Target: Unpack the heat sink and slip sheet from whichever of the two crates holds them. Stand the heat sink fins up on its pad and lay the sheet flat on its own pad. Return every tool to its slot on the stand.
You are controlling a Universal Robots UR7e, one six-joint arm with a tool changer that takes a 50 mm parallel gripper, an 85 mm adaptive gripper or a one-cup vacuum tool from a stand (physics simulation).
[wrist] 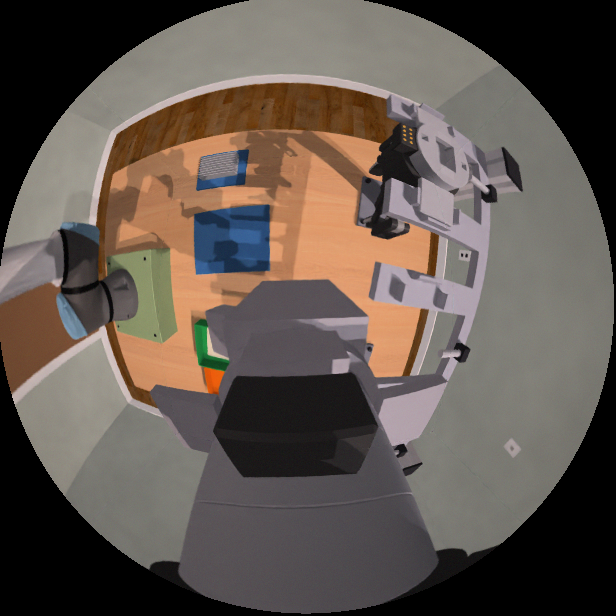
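The heat sink [218, 164] is a grey ribbed block standing fins up on the small blue pad [222, 170] at the far side of the table. The larger blue pad [231, 238] nearer me shows only shadows. I see no slip sheet for certain. The tool on my wrist [287, 321] is a bulky grey body with a dark face and fills the lower middle of the view high above the table. Its tip is hidden behind its own body. A green crate [205, 344] and an orange crate [213, 379] peek out at its left edge.
The grey tool stand [453, 252] runs along the table's right edge. Its top slot holds a tool [428, 152] with gold contacts, and the middle slot [405, 287] is empty. The robot's green base plate [143, 293] and arm [68, 275] are at the left.
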